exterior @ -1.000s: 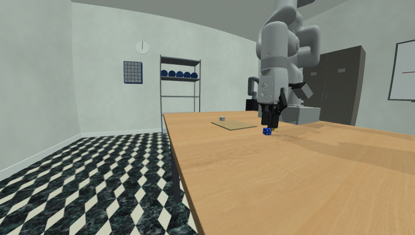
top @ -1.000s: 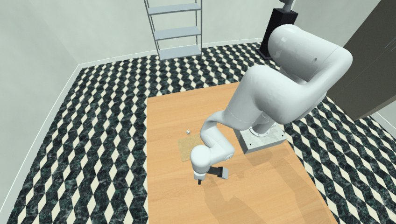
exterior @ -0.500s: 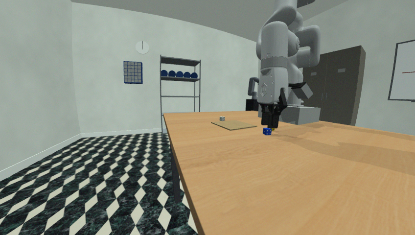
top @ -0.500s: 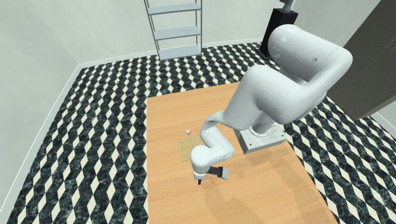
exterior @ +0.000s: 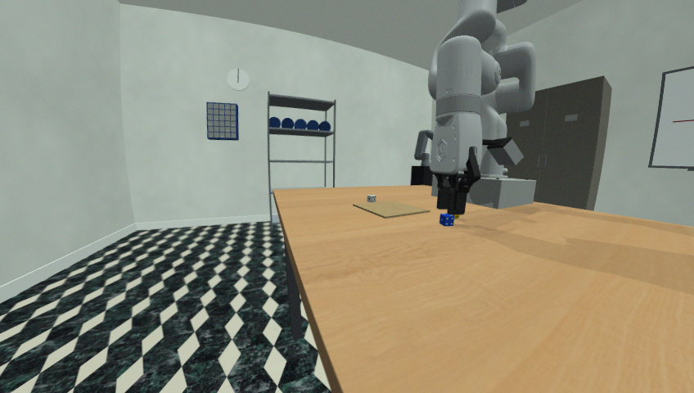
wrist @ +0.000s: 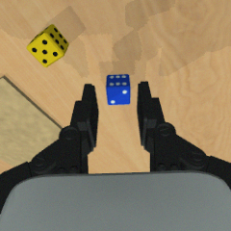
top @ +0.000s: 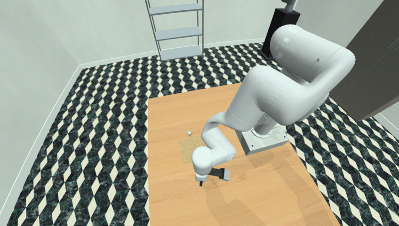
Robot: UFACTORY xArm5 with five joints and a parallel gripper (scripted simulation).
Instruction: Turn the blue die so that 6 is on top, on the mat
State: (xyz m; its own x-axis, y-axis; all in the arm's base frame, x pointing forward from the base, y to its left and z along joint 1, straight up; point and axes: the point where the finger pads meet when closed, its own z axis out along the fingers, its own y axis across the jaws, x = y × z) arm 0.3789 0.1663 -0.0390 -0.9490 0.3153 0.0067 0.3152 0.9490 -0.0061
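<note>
My gripper is now 40 mm above the blue die and 10 mm short of it. Also, from my hand: tan mat 160 mm to the right, 40 mm below, 30 mm ahead; then yellow die 50 mm behind, 40 mm below, 30 mm to the right; then white die 260 mm to the right, 40 mm below, 40 mm ahead.
</note>
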